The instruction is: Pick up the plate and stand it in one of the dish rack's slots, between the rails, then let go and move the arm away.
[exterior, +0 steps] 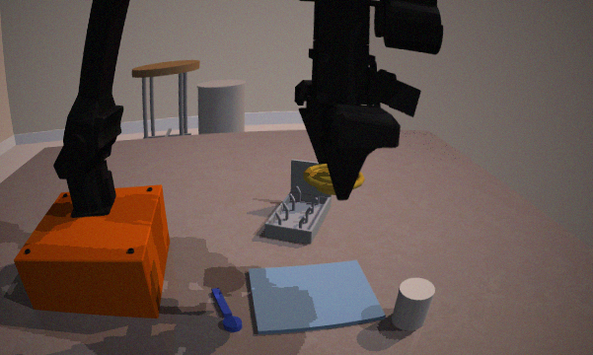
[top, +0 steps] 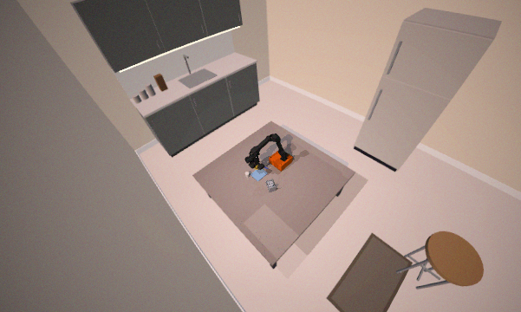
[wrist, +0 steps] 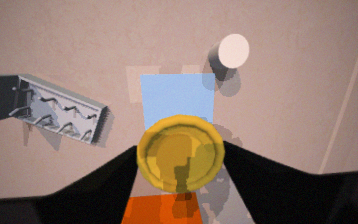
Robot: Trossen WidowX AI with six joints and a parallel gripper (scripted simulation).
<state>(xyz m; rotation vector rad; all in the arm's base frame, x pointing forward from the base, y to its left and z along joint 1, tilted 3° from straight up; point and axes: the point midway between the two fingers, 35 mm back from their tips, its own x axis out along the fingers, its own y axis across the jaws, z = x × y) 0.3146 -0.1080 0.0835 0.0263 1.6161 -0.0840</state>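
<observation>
Now: gripper tip 1 cm short of the dish rack, 19 cm to the right of it and 12 cm above it. From my gripper tip the other things lie so: light blue mat (2 cm behind, 1 cm to the right, 14 cm below); yellow plate (1 cm above); white cup (8 cm ahead, 9 cm to the right, 12 cm below).
</observation>
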